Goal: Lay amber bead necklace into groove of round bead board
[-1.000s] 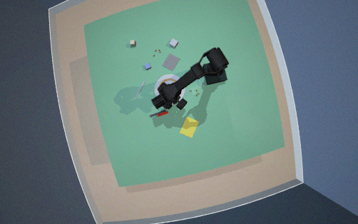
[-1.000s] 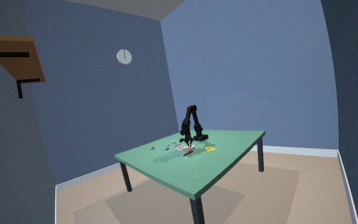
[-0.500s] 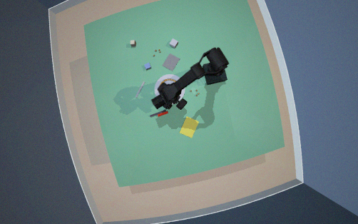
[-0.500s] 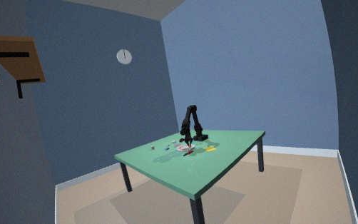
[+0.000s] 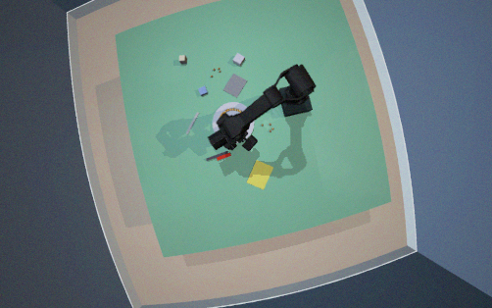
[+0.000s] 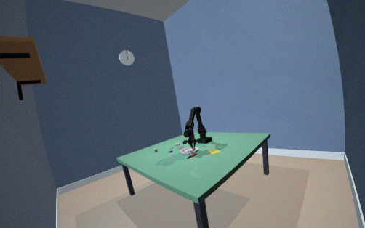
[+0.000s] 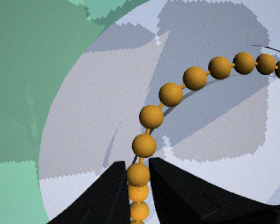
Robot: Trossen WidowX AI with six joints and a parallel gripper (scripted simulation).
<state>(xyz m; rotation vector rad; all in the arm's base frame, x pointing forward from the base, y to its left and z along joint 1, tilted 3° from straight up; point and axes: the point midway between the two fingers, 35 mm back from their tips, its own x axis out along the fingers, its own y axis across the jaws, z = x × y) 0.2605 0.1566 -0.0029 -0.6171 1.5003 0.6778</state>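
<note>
Right now the round grey bead board is 50 mm to the right of my gripper tip, 20 mm ahead of it and 10 mm below it. Round my gripper tip: yellow pad (200 mm to the left, 100 mm behind, 20 mm below); then grey rod (220 mm ahead, 60 mm to the right, 20 mm below); then red-handled tool (100 mm to the left, 90 mm ahead, 20 mm below).
</note>
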